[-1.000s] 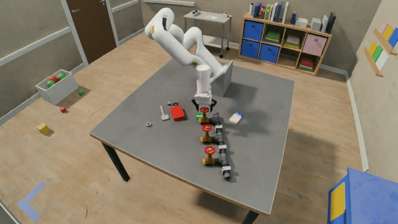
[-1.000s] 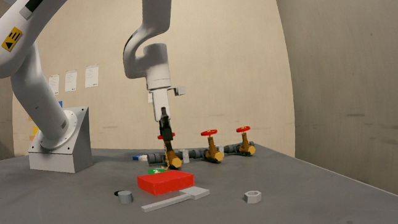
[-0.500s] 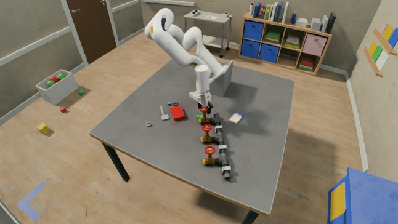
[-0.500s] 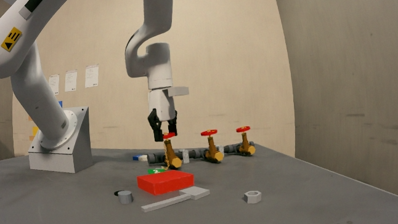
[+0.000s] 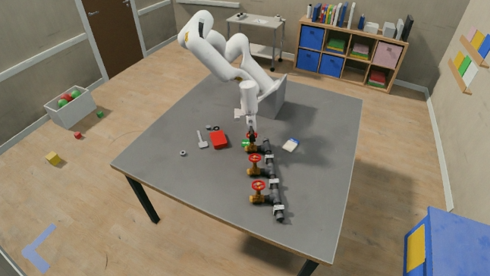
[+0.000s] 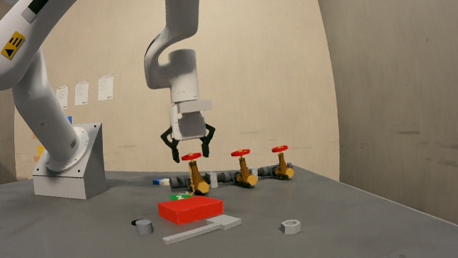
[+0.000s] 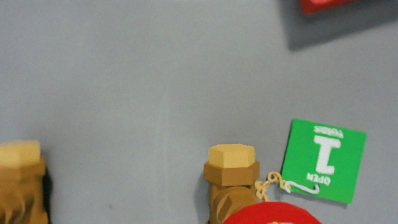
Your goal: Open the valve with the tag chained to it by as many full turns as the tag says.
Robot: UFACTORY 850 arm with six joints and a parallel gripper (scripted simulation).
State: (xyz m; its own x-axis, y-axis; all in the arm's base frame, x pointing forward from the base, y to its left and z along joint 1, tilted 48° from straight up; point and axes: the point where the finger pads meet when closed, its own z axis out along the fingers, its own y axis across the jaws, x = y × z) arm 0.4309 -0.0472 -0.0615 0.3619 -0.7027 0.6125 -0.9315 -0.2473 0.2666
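Right now the green tag is 40 mm behind my hand, 30 mm to the right of it and 110 mm below it. Also, from my hand: blue block (110 mm behind, 220 mm to the left, 110 mm below); then grey hammer-shaped tool (30 mm ahead, 310 mm to the right, 110 mm below); then red block (10 mm behind, 210 mm to the right, 100 mm below).
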